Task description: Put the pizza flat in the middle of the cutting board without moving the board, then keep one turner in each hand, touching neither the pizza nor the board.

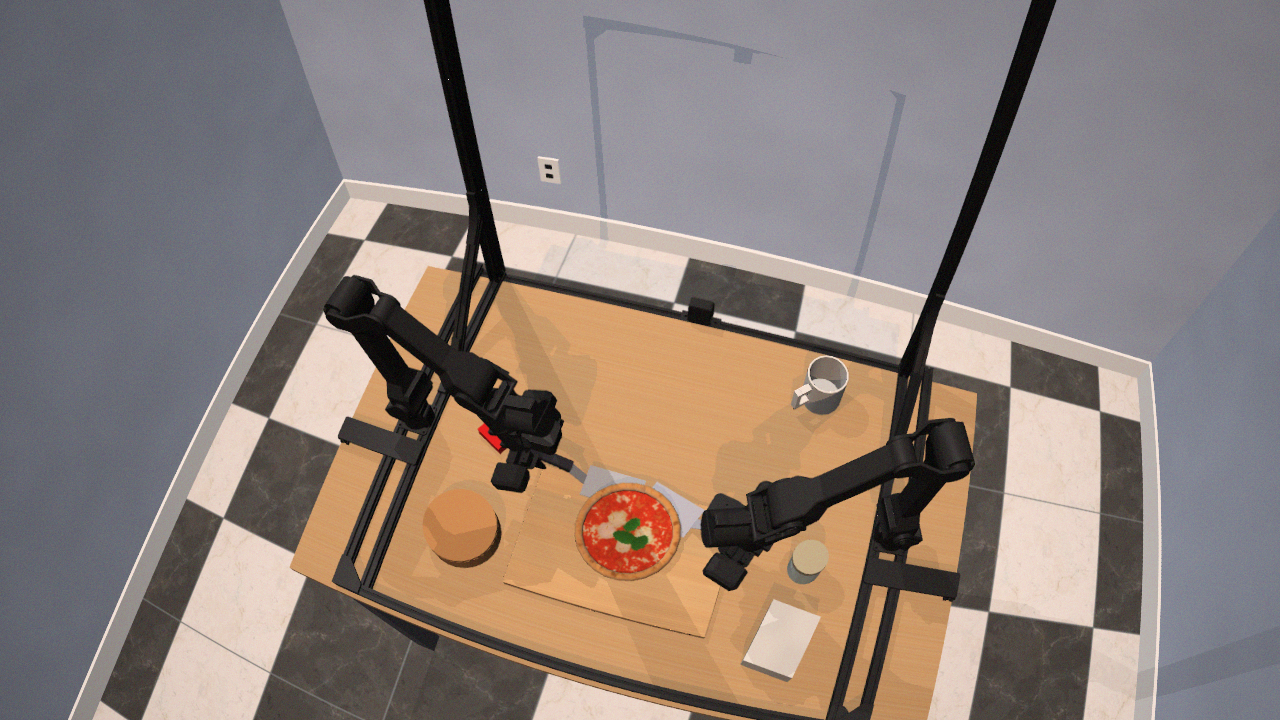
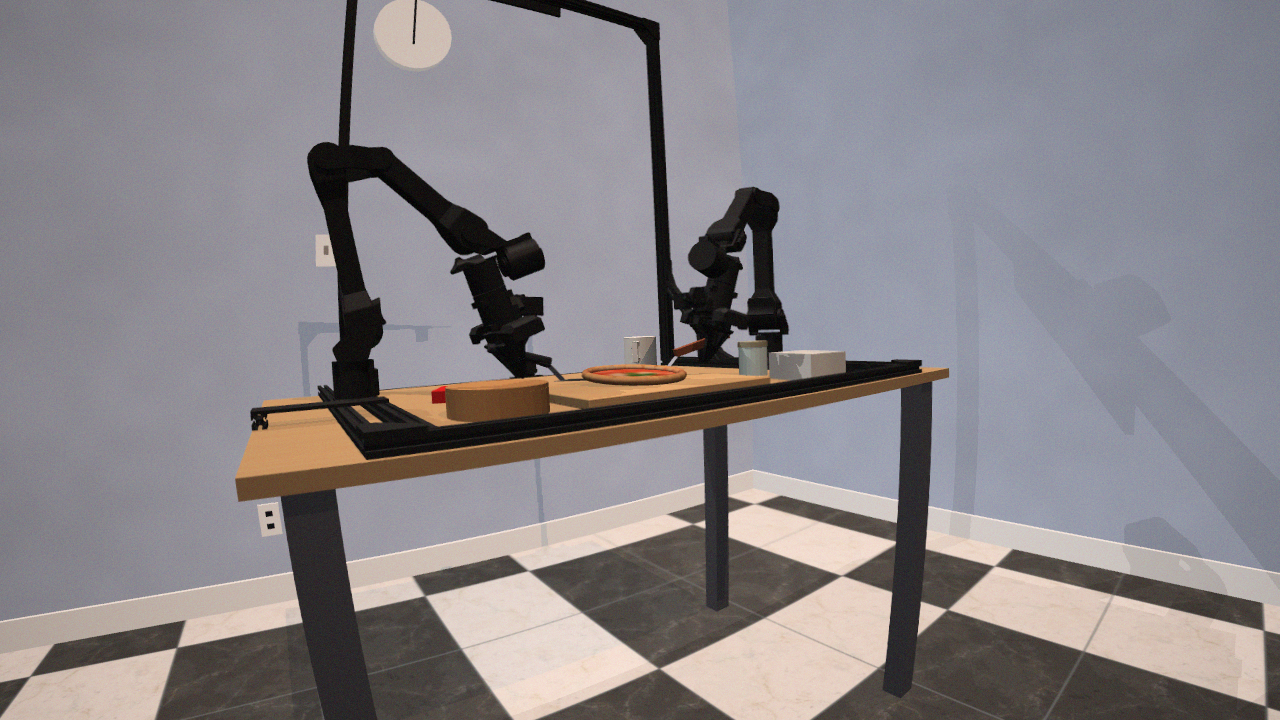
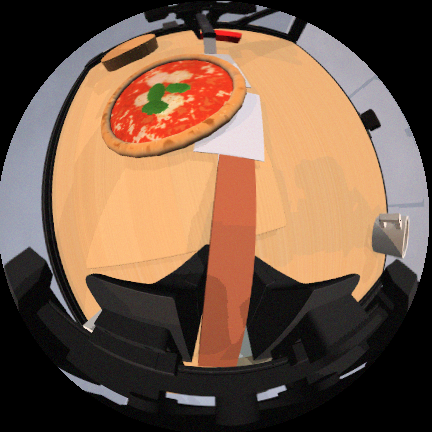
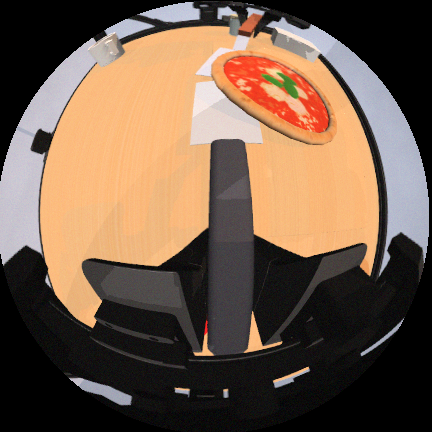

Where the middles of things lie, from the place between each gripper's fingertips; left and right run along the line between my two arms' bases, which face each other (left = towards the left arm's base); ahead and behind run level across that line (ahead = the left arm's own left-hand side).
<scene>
Now: left hand 30 mm past the brown-handled turner [image 1: 688, 513], 60 mm to the left of it and 20 mm below it. Also, from my left hand: lidded jar [image 1: 810, 557] 140 mm to the left; then pizza [image 1: 628, 531] 20 mm ahead, 180 mm to the right, 10 mm below; then cutting board [image 1: 545, 561] 50 mm ahead, 180 mm to the right, 30 mm below.
Now: the black-handled turner [image 1: 597, 478] 60 mm to the left of my right hand and 20 mm above it. Also, from my right hand: pizza 170 mm to the left, 80 mm ahead; brown-handled turner 290 mm to the left, 30 mm ahead, 20 mm above; cutting board 170 mm to the left, 110 mm ahead, 30 mm below.
</scene>
